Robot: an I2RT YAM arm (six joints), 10 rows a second.
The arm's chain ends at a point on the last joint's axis. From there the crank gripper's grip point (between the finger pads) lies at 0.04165 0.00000 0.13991 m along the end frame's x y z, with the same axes.
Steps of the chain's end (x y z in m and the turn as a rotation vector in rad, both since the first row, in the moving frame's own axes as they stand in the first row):
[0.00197, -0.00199, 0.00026, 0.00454, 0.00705, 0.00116]
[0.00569, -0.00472, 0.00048, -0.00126, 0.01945, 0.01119]
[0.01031, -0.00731, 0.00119, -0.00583, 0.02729, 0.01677]
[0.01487, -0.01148, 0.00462, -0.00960, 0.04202, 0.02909]
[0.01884, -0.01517, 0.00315, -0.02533, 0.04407, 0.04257]
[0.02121, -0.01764, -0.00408, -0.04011, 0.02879, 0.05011]
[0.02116, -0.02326, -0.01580, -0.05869, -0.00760, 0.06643]
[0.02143, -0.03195, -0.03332, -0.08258, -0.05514, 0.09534]
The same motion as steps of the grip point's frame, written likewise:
[0.00296, -0.00258, -0.00004, 0.00454, 0.00705, 0.00116]
[0.00840, -0.00406, -0.00036, -0.00126, 0.01945, 0.01119]
[0.01410, -0.00577, 0.00000, -0.00583, 0.02729, 0.01677]
[0.02067, -0.00885, 0.00273, -0.00960, 0.04202, 0.02909]
[0.02485, -0.00975, 0.00111, -0.02533, 0.04407, 0.04257]
[0.02502, -0.00987, -0.00549, -0.04011, 0.02879, 0.05011]
[0.01973, -0.01232, -0.01581, -0.05869, -0.00760, 0.06643]
[0.01294, -0.01675, -0.03188, -0.08258, -0.05514, 0.09534]

